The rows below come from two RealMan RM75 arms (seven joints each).
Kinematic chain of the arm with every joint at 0, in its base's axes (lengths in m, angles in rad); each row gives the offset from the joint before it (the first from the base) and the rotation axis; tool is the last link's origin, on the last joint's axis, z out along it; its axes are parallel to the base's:
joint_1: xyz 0 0 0.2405 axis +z
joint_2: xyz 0 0 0 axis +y
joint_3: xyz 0 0 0.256 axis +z
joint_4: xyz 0 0 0 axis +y
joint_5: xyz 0 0 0.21 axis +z
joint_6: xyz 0 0 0 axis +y
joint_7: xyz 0 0 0.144 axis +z
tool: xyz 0 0 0
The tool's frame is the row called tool.
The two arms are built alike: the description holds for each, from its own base.
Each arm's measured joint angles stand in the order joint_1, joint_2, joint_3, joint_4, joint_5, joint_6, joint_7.
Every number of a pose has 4 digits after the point. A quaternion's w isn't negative.
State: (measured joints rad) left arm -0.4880 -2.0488 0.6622 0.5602 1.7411 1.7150 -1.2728; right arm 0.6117 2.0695 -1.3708 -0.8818 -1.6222 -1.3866 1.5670
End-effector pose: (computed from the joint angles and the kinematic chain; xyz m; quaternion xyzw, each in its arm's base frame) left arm -0.2522 0.3150 0.0225 -0.8960 -0.1800 -0.3826 0.1356; right arm 0.1395 0.3450 -0.0472 -0.9716 0.0790 0.2227 0.0166
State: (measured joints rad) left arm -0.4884 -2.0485 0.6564 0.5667 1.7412 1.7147 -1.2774; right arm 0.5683 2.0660 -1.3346 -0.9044 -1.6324 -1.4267 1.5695
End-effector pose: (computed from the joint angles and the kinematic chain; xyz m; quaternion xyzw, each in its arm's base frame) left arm -0.2521 0.3161 0.0245 -0.8954 -0.1798 -0.3830 0.1386; right arm 0.1518 0.3394 -0.0377 -0.9690 0.0906 0.2289 0.0199
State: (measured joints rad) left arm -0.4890 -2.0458 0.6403 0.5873 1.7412 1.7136 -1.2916; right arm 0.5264 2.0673 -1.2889 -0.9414 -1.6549 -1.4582 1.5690
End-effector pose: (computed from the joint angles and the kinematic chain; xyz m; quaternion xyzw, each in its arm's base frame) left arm -0.2522 0.3192 0.0311 -0.8940 -0.1788 -0.3832 0.1481; right arm 0.1622 0.3354 -0.0269 -0.9673 0.0954 0.2326 0.0323
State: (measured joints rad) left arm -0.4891 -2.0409 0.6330 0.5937 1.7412 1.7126 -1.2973; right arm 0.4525 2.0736 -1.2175 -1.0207 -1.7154 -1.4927 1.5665
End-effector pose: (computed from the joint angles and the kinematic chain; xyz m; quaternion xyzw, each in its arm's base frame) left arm -0.2532 0.3207 0.0350 -0.8936 -0.1788 -0.3822 0.1532; right arm 0.1813 0.3282 -0.0100 -0.9677 0.0989 0.2232 0.0633
